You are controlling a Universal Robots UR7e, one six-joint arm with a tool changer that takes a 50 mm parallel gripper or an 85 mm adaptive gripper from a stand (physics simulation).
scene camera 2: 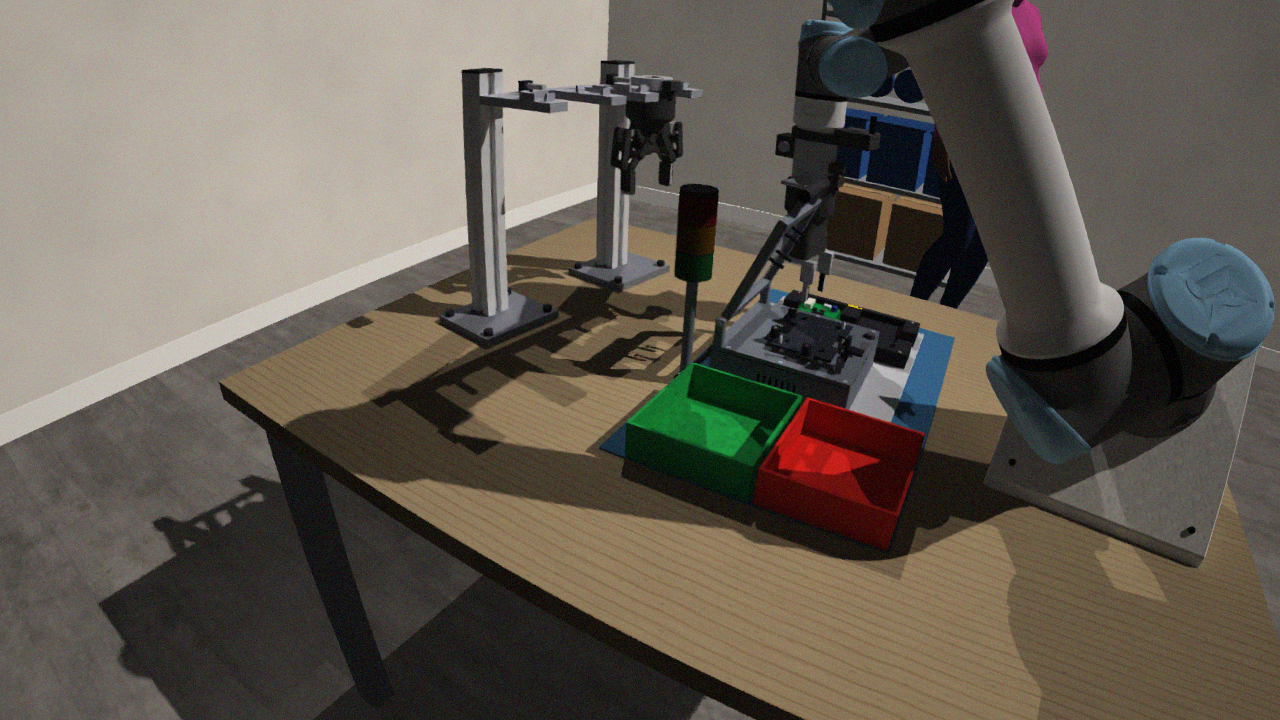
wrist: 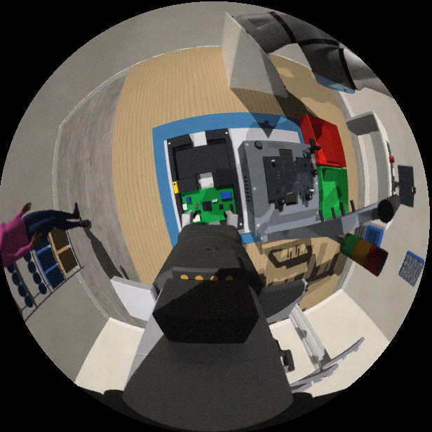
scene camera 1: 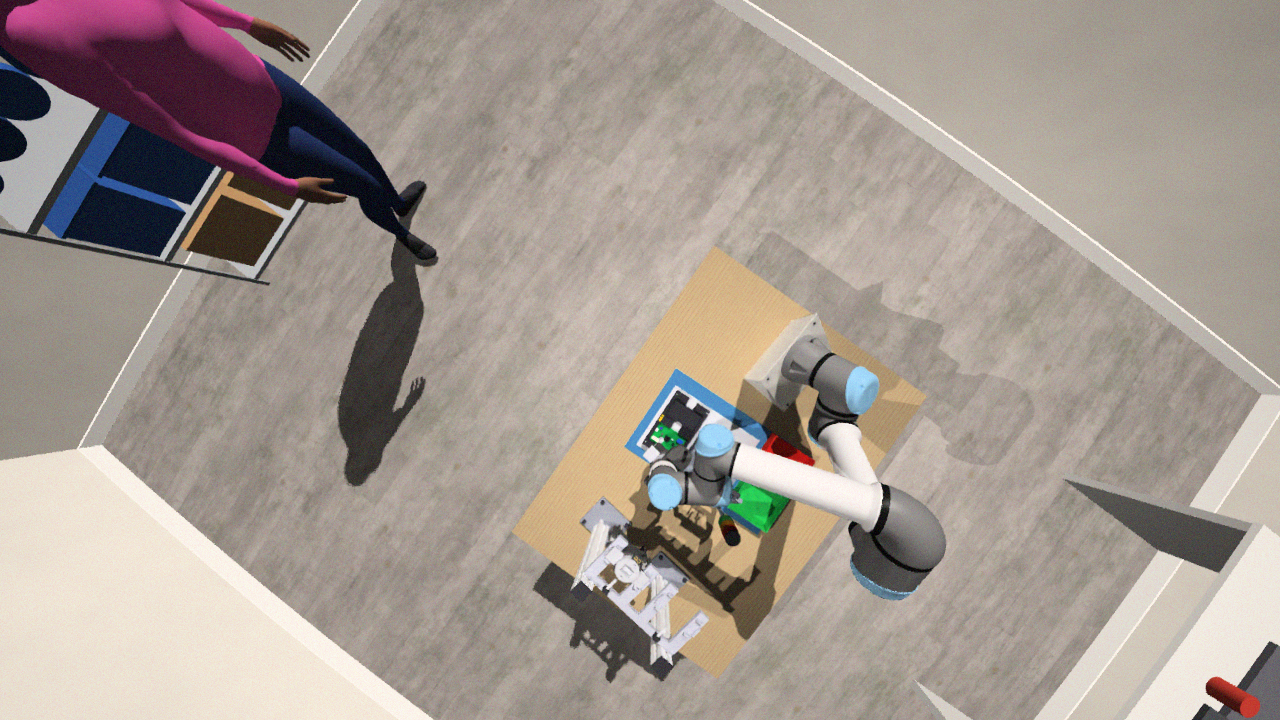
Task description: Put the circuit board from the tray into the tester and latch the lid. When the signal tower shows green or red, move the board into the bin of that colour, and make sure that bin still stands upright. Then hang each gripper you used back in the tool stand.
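Places are measured from the arm's base along level axes (x down, y right, z back), in metres.
Where they show: arm's base at its link origin: (scene camera 1: 798, 357).
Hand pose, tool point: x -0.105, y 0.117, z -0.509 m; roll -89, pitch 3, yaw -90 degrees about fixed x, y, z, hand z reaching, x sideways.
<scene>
Each offset is from my tool point to the centre of the thing. "*": to the spot under its first point.
The green circuit board @[dy +0.002, dx +0.225, dz +0.037 m] (scene camera 1: 664, 437) (scene camera 2: 819, 310) (wrist: 207, 200) lies in the near end of the black tray @[* dy +0.008, dx +0.230, dz +0.148 m] (scene camera 1: 687, 413) (scene camera 2: 897, 342) (wrist: 174, 156). My parallel gripper (scene camera 2: 816, 273) (wrist: 210, 218) is open, fingers pointing down, low over the board's near edge; the arm hides it in scene camera 1. Contact cannot be told. The grey tester @[* dy -0.249, dx +0.208, dz +0.113 m] (scene camera 2: 792, 383) (wrist: 254, 200) stands beside the tray, its lid (scene camera 2: 753, 270) (wrist: 345, 220) raised. The signal tower @[* dy -0.260, dx +0.000, dz -0.014 m] (scene camera 1: 729, 530) (scene camera 2: 696, 232) (wrist: 364, 254) shows no bright lamp. The green bin @[dy -0.366, dx +0.224, dz +0.078 m] (scene camera 1: 760, 508) (scene camera 2: 684, 465) (wrist: 334, 192) and red bin @[dy -0.347, dx +0.224, dz +0.227 m] (scene camera 1: 789, 450) (scene camera 2: 827, 505) (wrist: 326, 142) stand upright.
The tool stand (scene camera 1: 590, 555) (scene camera 2: 486, 197) (wrist: 307, 332) is at the table's far end, with the adaptive gripper (scene camera 2: 651, 134) hanging in it. The raised lid leans close beside my gripper. A person (scene camera 1: 170, 98) (wrist: 37, 225) stands on the floor away from the table.
</scene>
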